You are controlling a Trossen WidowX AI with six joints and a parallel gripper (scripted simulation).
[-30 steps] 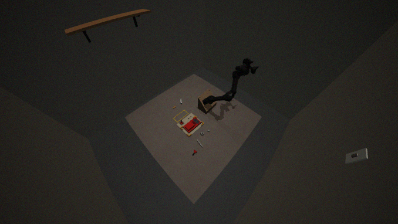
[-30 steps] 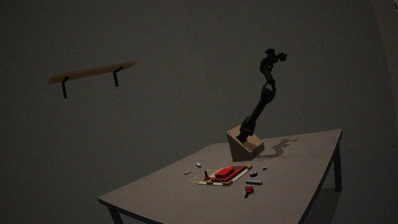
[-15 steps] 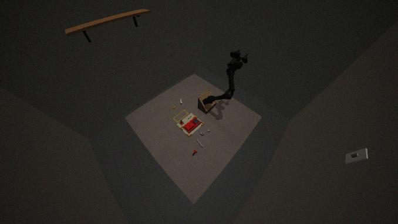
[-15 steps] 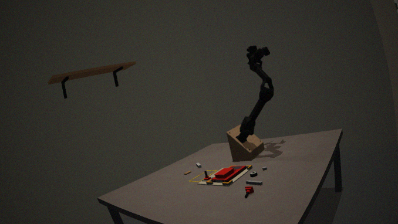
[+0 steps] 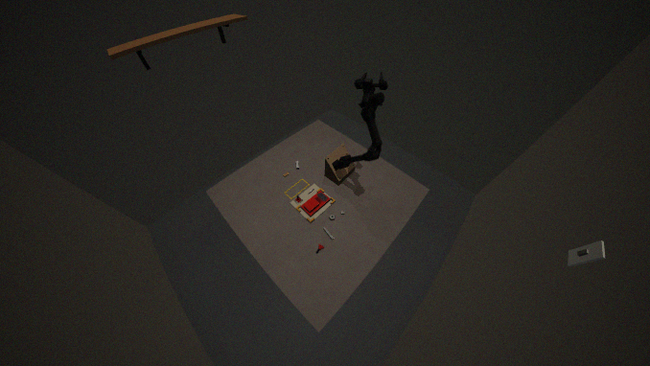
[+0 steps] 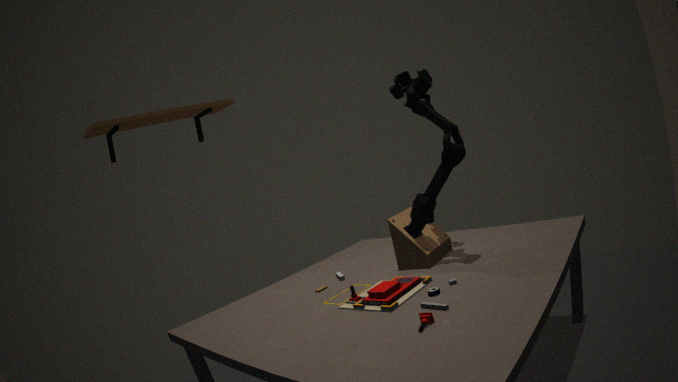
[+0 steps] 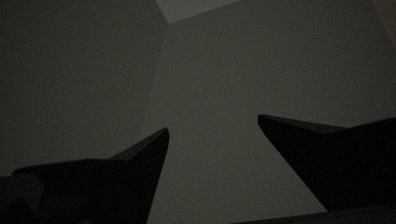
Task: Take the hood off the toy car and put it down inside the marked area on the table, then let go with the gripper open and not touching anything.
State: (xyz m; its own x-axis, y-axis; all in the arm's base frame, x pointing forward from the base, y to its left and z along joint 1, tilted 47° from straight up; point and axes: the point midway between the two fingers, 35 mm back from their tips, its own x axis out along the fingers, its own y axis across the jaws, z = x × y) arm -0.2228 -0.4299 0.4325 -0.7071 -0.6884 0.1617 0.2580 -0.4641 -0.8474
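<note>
Right now my gripper tip is 72 cm above the hood, 60 cm short of it and 6 cm to the right of it. Also, from my gripper tip: grey socket: 73 cm below, 63 cm ahead, 5 cm to the right; black wheel: 75 cm below, 56 cm ahead, 22 cm to the left; wooden piece: 76 cm below, 53 cm ahead, 31 cm to the right.
</note>
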